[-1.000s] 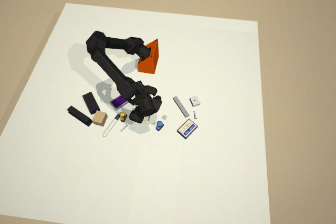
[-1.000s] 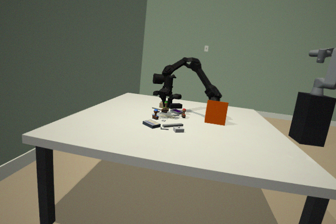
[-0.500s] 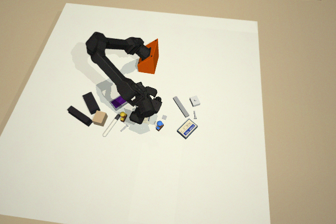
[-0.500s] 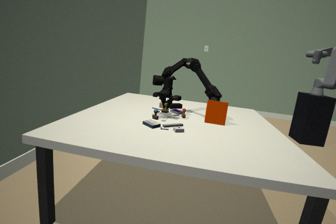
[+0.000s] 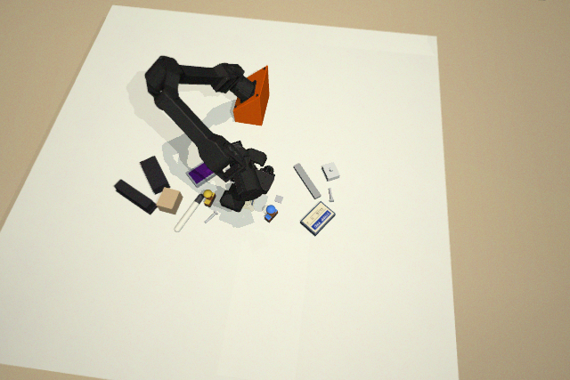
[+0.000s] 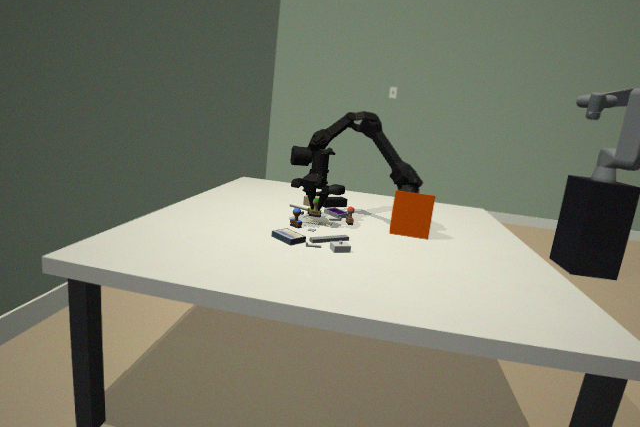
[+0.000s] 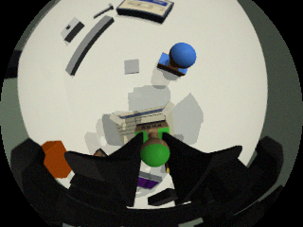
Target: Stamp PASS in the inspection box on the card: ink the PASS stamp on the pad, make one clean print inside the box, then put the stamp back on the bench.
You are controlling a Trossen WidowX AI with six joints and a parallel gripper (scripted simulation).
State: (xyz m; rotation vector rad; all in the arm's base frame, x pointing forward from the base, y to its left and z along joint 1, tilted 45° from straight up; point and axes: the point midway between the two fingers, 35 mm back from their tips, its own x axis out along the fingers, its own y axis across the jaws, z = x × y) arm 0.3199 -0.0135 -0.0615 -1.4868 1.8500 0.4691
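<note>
My gripper tip is 1 cm past the cream card, 1 cm to the left of it and 5 cm above it. From my gripper tip the other things lie so: green-knobbed stamp: right at my gripper tip; blue-knob stamp: 5 cm ahead, 8 cm to the left, 3 cm below; yellow stamp: 2 cm ahead, 11 cm to the right, 3 cm below.
</note>
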